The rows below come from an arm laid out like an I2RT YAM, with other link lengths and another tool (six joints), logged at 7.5 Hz.
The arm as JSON. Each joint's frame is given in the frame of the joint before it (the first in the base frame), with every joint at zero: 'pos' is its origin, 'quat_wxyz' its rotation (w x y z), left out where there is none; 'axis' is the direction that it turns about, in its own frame. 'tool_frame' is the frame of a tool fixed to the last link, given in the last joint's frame.
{
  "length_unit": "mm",
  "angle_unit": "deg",
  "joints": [
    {
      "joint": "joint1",
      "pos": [
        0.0,
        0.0,
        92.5
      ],
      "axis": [
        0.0,
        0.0,
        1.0
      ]
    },
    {
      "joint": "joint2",
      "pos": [
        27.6,
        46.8,
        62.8
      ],
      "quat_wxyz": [
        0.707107,
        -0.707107,
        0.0,
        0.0
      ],
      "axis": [
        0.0,
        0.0,
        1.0
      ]
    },
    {
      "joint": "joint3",
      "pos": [
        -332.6,
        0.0,
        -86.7
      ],
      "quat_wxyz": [
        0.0,
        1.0,
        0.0,
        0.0
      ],
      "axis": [
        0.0,
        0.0,
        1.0
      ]
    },
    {
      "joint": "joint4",
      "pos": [
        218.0,
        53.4,
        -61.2
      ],
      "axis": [
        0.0,
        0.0,
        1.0
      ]
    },
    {
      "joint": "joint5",
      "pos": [
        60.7,
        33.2,
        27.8
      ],
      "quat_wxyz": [
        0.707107,
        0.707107,
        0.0,
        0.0
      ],
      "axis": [
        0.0,
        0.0,
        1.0
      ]
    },
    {
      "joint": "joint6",
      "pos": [
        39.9,
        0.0,
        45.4
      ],
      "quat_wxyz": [
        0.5,
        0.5,
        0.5,
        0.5
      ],
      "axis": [
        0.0,
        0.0,
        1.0
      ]
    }
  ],
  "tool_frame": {
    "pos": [
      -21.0,
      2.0,
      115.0
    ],
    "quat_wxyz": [
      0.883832,
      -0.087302,
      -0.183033,
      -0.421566
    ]
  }
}
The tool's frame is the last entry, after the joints.
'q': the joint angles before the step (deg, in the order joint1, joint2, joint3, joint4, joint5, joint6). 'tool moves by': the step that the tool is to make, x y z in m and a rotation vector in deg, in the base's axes. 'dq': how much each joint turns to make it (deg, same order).
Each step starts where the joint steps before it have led.
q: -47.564 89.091 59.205 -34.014 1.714 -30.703
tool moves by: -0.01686 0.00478 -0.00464 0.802 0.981 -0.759
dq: -1.898 -1.624 -2.364 -0.480 -0.306 -1.116
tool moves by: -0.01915 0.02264 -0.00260 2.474 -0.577 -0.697
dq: -1.178 -4.212 -4.063 -1.678 -2.050 0.391
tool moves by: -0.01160 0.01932 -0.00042 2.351 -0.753 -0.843
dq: -0.388 -3.236 -2.449 -2.103 -1.733 1.218
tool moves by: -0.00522 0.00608 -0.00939 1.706 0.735 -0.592
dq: -0.318 0.129 -2.013 0.371 -0.364 0.436
